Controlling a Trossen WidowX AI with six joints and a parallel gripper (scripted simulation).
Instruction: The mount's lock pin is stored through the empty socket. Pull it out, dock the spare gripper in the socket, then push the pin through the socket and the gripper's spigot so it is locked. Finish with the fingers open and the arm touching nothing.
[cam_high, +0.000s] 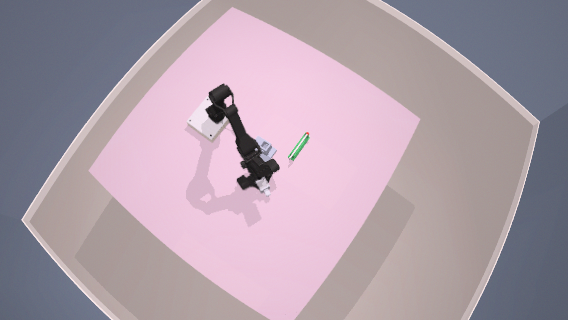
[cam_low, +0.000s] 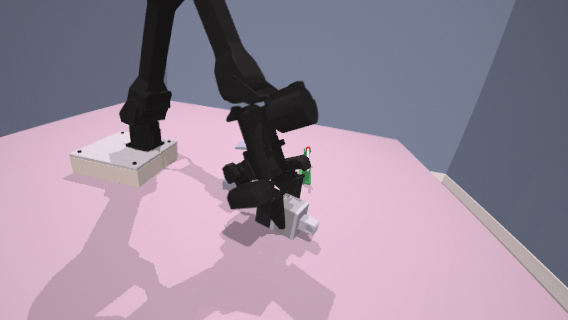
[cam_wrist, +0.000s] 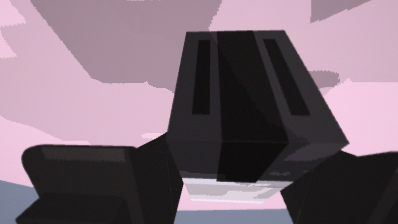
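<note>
The mount socket is 11 cm behind my gripper tip, 13 cm to the left of it and 4 cm above it. From my gripper tip the other things lie so: green see-through block (1 cm behind, 25 cm to the left, 1 cm above); then spare gripper (1 cm above).
</note>
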